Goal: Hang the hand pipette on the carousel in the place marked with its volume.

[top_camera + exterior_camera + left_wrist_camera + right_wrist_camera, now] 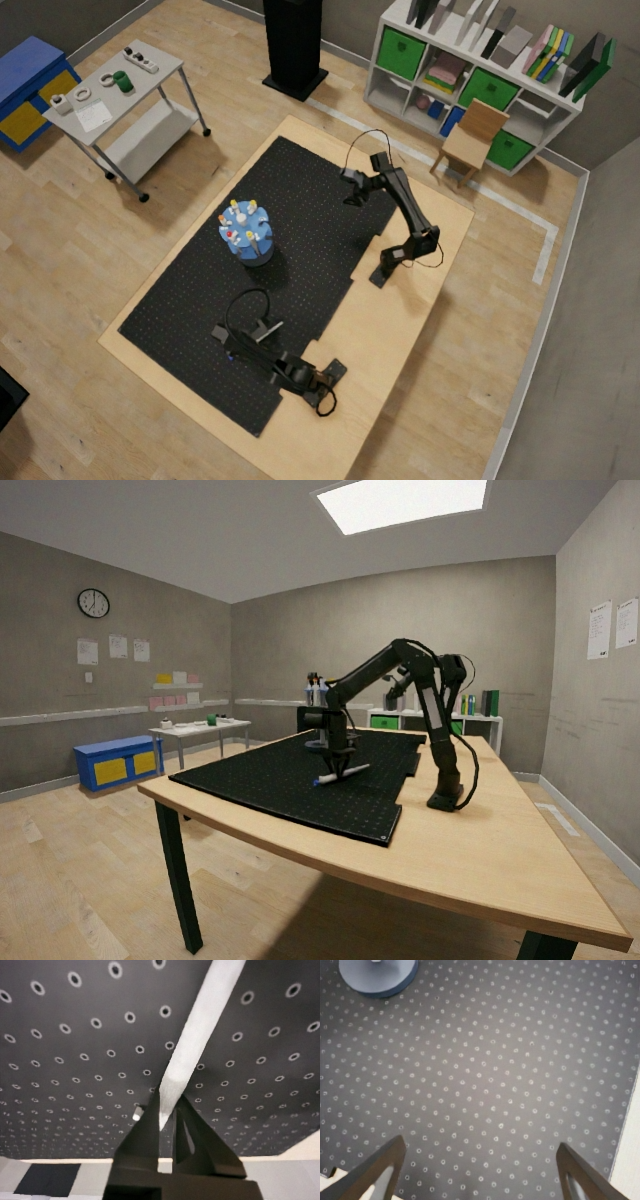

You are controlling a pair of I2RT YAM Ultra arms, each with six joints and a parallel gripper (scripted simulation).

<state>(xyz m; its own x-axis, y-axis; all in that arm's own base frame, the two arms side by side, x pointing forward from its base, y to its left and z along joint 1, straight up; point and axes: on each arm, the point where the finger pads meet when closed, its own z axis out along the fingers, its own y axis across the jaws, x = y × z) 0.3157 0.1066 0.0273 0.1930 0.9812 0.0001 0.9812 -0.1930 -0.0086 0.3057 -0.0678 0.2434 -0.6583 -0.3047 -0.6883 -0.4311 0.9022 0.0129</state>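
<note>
Right now the white hand pipette is 3 cm to the right of my left hand.
</note>
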